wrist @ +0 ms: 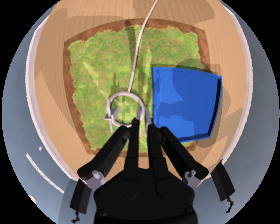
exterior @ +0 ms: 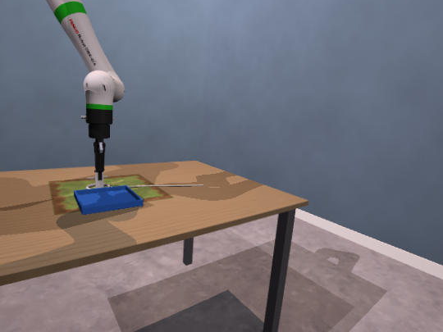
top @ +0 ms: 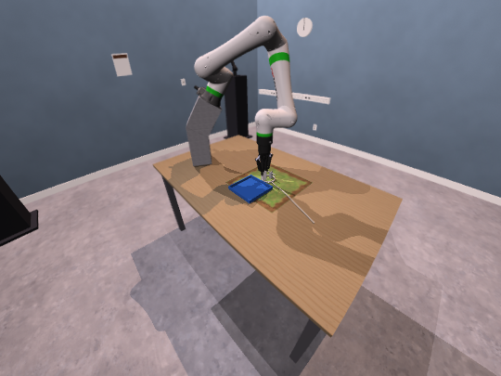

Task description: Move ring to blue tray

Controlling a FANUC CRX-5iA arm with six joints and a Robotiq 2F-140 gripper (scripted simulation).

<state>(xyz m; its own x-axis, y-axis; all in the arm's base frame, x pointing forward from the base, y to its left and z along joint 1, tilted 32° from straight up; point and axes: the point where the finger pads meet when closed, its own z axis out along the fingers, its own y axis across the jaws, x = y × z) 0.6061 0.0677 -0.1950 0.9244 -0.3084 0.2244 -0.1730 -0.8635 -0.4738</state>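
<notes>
Now: the green mat 60 mm below my hand, 40 mm ahead of it and 10 mm to the left of it. Also, from my hand: blue tray: 120 mm to the right, 40 mm below, 10 mm behind; short grey stake: 60 mm to the left, 20 mm below, 10 mm ahead.
</notes>
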